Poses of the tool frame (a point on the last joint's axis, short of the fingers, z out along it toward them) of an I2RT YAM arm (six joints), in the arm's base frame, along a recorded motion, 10 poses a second.
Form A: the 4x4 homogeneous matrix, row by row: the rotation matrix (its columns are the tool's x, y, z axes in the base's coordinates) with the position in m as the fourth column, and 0 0 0 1 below. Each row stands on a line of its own.
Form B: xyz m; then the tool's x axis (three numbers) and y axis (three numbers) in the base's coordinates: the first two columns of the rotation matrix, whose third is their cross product. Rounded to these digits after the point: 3 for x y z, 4 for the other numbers.
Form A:
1:
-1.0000 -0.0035 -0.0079 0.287
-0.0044 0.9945 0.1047 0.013
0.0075 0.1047 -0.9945 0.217
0 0 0 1
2:
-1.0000 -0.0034 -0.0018 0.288
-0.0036 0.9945 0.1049 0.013
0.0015 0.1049 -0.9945 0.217
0 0 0 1
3:
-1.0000 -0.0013 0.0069 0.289
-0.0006 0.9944 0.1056 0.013
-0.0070 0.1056 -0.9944 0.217
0 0 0 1
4:
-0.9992 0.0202 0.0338 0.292
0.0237 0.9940 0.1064 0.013
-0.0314 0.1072 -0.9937 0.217
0 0 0 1
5:
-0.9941 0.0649 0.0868 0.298
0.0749 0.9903 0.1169 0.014
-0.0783 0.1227 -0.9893 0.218
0 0 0 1
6:
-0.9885 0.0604 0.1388 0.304
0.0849 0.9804 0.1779 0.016
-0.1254 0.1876 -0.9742 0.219
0 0 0 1
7:
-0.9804 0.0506 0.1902 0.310
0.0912 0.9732 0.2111 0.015
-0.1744 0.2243 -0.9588 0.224
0 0 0 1
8:
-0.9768 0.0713 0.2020 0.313
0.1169 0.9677 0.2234 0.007
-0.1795 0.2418 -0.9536 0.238
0 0 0 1
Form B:
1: 0.287 0.013 0.217 -1.0000 -0.0044 0.0075 -0.0035 0.9945 0.1047
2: 0.288 0.013 0.217 -1.0000 -0.0036 0.0015 -0.0034 0.9945 0.1049
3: 0.289 0.013 0.217 -1.0000 -0.0006 -0.0070 -0.0013 0.9944 0.1056
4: 0.292 0.013 0.217 -0.9992 0.0237 -0.0314 0.0202 0.9940 0.1072
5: 0.298 0.014 0.218 -0.9941 0.0749 -0.0783 0.0649 0.9903 0.1227
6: 0.304 0.016 0.219 -0.9885 0.0849 -0.1254 0.0604 0.9804 0.1876
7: 0.310 0.015 0.224 -0.9804 0.0912 -0.1744 0.0506 0.9732 0.2243
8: 0.313 0.007 0.238 -0.9768 0.1169 -0.1795 0.0713 0.9677 0.2418
